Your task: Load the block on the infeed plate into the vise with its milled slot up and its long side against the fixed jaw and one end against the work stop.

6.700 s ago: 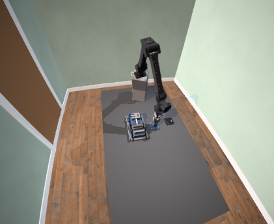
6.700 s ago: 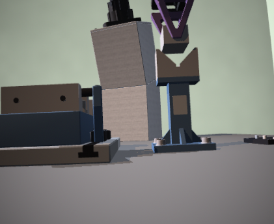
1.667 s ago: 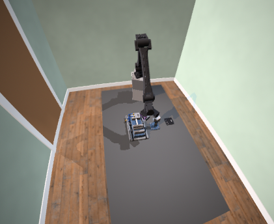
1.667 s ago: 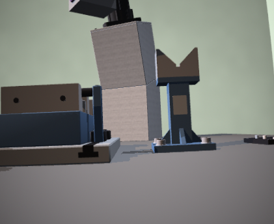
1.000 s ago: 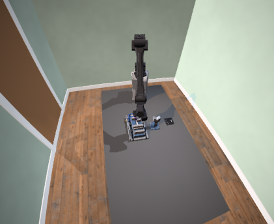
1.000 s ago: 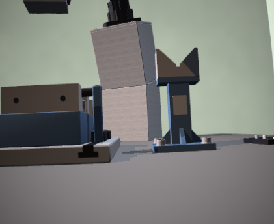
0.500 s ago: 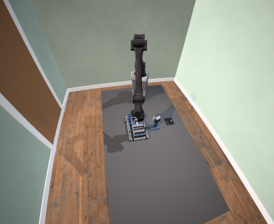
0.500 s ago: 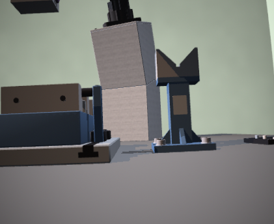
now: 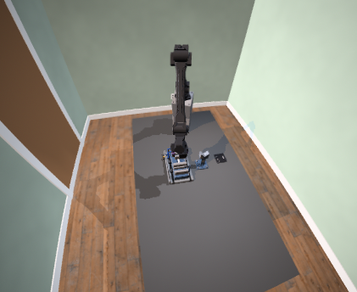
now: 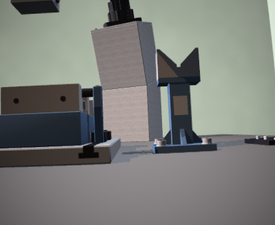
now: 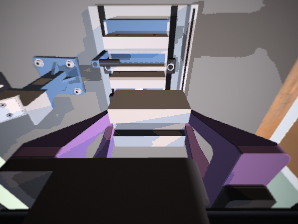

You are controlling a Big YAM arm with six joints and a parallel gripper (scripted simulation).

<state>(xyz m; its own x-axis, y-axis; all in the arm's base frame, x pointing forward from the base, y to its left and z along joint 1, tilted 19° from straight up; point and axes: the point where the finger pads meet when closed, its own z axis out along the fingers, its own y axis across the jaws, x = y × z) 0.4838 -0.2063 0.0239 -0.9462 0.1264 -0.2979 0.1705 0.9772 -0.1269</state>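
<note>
Right now my hand is right at the part. The rest, counted from my hand: dark work stop rod 20 mm ahead, 60 mm to the left, 150 mm below; then moving jaw 30 mm behind, 30 mm to the left, 160 mm below; then fixed jaw 40 mm ahead, 10 mm to the left, 160 mm below.
</note>
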